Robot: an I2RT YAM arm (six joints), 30 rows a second.
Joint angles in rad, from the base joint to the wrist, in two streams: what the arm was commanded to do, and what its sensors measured. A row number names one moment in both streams.
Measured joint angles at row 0: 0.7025 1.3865 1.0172 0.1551 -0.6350 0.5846
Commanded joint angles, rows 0 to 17: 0.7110 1.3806 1.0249 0.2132 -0.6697 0.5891; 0.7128 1.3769 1.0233 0.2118 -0.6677 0.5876; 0.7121 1.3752 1.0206 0.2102 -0.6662 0.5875; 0.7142 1.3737 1.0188 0.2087 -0.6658 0.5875; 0.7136 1.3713 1.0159 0.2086 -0.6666 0.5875; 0.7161 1.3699 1.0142 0.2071 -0.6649 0.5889; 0.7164 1.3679 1.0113 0.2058 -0.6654 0.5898; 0.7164 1.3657 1.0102 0.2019 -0.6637 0.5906; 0.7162 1.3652 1.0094 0.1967 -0.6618 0.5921; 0.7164 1.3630 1.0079 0.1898 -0.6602 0.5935; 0.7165 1.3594 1.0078 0.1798 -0.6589 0.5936; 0.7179 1.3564 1.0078 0.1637 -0.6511 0.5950; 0.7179 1.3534 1.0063 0.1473 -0.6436 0.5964; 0.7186 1.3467 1.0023 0.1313 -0.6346 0.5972; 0.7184 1.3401 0.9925 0.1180 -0.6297 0.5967; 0.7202 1.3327 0.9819 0.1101 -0.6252 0.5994; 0.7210 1.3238 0.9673 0.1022 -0.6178 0.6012; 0.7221 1.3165 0.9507 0.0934 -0.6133 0.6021
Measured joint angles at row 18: 0.7193 1.3342 0.9741 0.1200 -0.6281 0.6197
